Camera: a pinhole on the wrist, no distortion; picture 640 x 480 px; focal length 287.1 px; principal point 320.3 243.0 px. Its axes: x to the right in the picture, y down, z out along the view. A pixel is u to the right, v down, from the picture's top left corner.
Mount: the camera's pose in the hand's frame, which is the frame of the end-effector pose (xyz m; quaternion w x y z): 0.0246 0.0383 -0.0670 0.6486 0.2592 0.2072 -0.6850
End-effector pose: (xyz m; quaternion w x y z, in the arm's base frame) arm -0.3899 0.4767 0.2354 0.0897 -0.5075 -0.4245 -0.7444
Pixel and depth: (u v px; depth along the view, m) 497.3 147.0 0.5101
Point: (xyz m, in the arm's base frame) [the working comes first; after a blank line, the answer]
In the camera's frame: 0.3145 -0.1706 0.5101

-0.5008 0.8277 -0.1894
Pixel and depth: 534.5 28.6 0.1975
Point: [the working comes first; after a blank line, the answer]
In the camera's frame: 0.1474 -0.1475 0.1975

-0.4379 0.5426 0.0130
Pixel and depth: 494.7 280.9 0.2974
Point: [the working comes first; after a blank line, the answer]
In the camera's frame: 0.1807 0.0393 0.2974

-0.5325 0.7068 0.1132
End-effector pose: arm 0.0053 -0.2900 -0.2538 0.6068 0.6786 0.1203 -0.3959
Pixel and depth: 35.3 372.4 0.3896
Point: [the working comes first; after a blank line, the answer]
In the camera's frame: -0.3868 0.1756 0.3896

-0.0148 -0.8135 -0.2865
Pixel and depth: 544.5 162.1 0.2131
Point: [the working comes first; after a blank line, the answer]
In the camera's frame: 0.1664 -0.0600 0.2131

-0.1708 -0.2131 -0.3746
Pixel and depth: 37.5 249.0 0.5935
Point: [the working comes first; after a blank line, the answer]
In the camera's frame: -0.5846 0.0124 0.5935

-0.2115 -1.0190 -0.1239
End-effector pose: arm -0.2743 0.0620 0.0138 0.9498 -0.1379 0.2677 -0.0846
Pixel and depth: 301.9 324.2 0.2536
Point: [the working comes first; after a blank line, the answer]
In the camera's frame: -0.0163 0.0717 0.2536

-0.1443 -0.0298 0.1303
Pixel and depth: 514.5 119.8 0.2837
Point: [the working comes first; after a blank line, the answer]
In the camera's frame: 0.1919 -0.1217 0.2837

-0.3895 -0.1665 0.1835
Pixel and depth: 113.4 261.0 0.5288
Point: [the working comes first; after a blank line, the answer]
In the camera's frame: -0.3811 0.0332 0.5288

0.0551 0.1891 0.4805
